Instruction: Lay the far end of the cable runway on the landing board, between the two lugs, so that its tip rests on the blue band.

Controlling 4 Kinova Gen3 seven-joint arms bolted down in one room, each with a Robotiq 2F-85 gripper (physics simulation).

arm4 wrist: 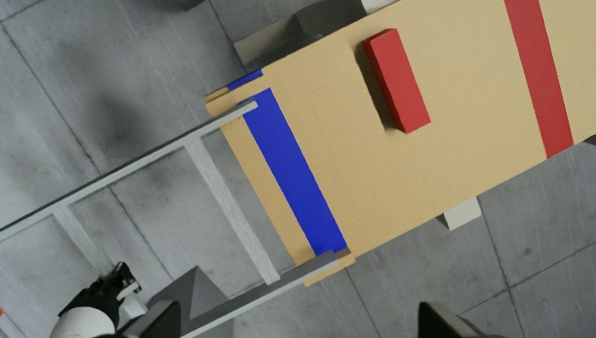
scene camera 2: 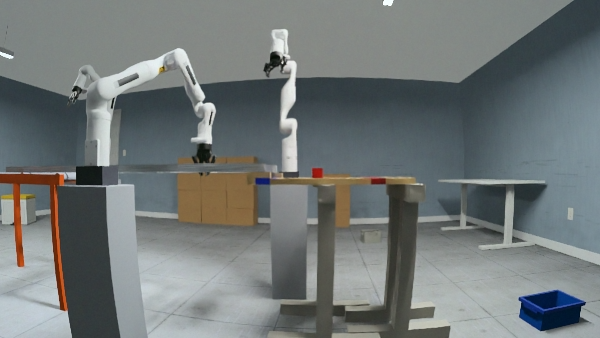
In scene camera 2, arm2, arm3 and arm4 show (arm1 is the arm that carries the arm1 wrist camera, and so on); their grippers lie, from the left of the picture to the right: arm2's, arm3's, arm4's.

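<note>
The cable runway is a grey ladder frame. Its rail ends overlap the blue band of the tan landing board in the arm4 wrist view; whether they touch is unclear. The upper lug lies beside one rail; the other rail partly hides the lower lug. Arm3's gripper is shut on the cable runway, at a rung in the arm4 wrist view. Arm4's gripper is open, high above the board. Arm2's gripper is raised, too small to judge. Arm1's gripper is not in view.
A red block stands on the board, left of a red band. An orange trestle stands at left. Pedestals carry arms. Cardboard boxes, a white table and a blue bin stand farther off.
</note>
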